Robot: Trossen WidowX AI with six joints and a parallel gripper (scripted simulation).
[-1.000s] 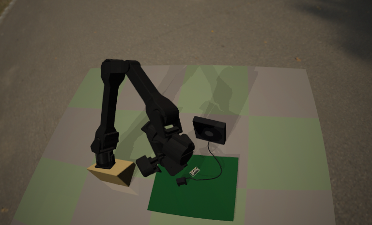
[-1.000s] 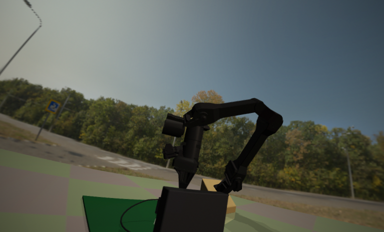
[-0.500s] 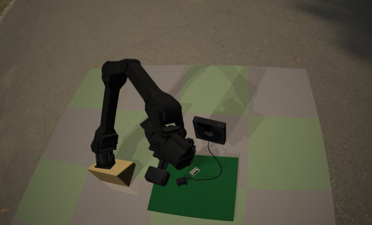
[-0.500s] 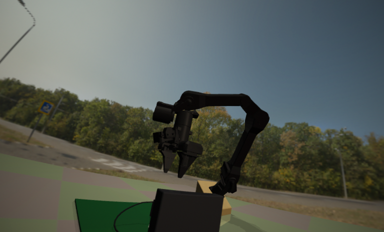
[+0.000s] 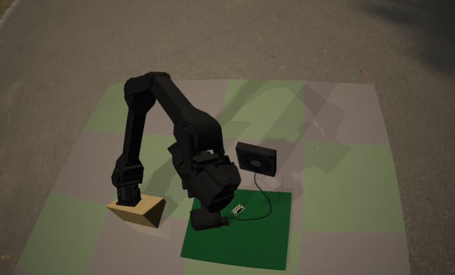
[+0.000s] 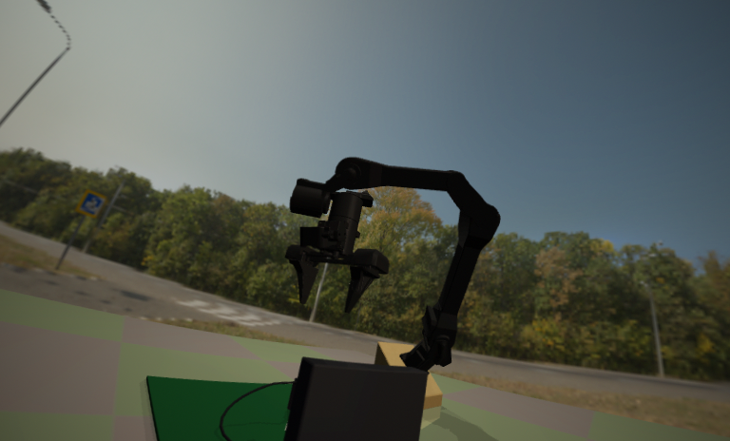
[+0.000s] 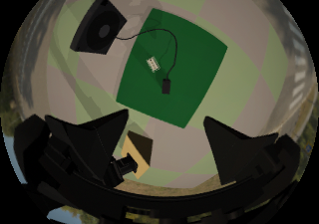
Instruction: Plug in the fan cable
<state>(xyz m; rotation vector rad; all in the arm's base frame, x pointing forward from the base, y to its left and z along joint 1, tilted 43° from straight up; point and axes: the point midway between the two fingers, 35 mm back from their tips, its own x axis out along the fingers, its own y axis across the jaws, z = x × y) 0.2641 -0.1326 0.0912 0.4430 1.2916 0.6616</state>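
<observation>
My gripper tip is now 1 cm short of the black plug and 14 cm above it. Also, from my gripper tip: green board (5 cm ahead, 18 cm below); black fan (11 cm ahead, 18 cm to the left, 10 cm below).
</observation>
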